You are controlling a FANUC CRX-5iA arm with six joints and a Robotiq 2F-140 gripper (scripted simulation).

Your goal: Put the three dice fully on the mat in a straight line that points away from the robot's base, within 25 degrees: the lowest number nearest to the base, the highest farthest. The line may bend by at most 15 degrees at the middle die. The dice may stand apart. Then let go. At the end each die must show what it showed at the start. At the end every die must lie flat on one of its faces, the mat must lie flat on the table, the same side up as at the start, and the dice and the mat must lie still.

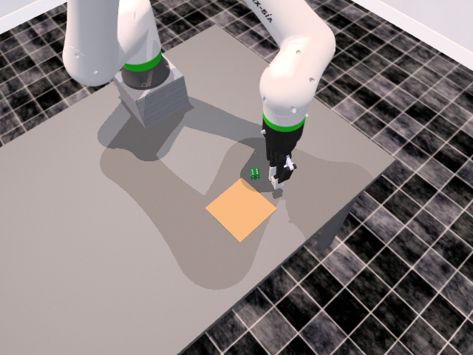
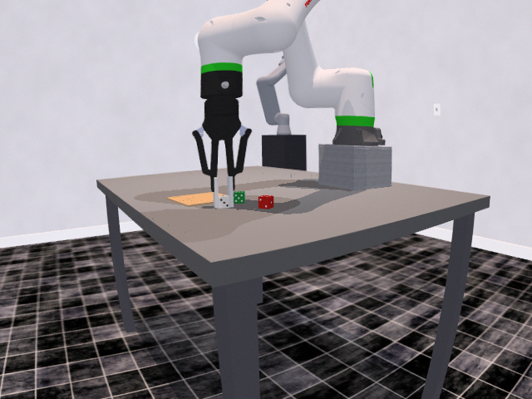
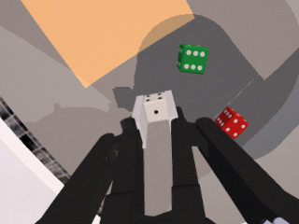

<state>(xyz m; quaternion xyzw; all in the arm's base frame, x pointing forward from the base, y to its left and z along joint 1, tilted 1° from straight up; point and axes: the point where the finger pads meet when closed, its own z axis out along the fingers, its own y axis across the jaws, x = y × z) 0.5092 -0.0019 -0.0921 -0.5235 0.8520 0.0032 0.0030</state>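
Right now my hand is 13 cm to the left of the mat, 3 cm past it and 3 cm above it. Also, from my hand: red die (7 cm to the left, 6 cm behind, 2 cm below); then white die (2 cm below); then green die (6 cm behind, 2 cm to the right, 2 cm below).
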